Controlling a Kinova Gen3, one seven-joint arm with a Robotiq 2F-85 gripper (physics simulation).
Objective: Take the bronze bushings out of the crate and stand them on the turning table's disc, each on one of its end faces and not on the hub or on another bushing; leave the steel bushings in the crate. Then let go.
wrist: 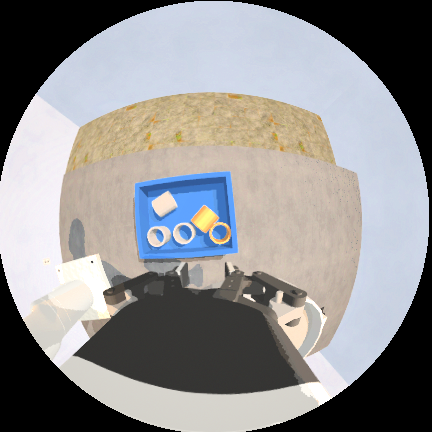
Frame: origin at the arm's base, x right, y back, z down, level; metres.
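Seen in the pictures: gripper, fingertip midpoint: [205, 269]; arm's base at its link origin: [80, 293].
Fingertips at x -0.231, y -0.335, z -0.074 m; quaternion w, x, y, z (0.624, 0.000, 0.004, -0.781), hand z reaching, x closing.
Note:
Pixels of each thing's top centre, then the offset from my fingertips to it. Level surfaces: height alone.
- blue crate at its top centre: [181, 215] dx -0.058, dy +0.059, dz +0.077 m
- steel bushing at its top centre: [161, 202] dx -0.074, dy +0.105, dz +0.084 m
- grey-brown table top at its surface level: dz +0.127 m
The blue crate [187, 177] is in mid-view. One bronze bushing [205, 218] lies on its side in the crate's right part. Another bronze bushing [219, 242] stands on end near the right front corner, close against the lying one. One steel bushing [164, 204] lies on its side at the back left; two steel bushings [167, 236] [175, 234] stand on end or nearly so along the front. My gripper [205, 269] is partly open and empty, its fingertips showing below the crate's front wall. The turning table [315, 330] shows in part at the lower right, largely hidden behind my gripper.
A white base plate [97, 280] with a pale cylindrical robot part [65, 302] is at the lower left. The grey-brown table top [295, 215] lies around the crate, with dark shadows at the left. A speckled tan surface [210, 122] lies beyond its far edge.

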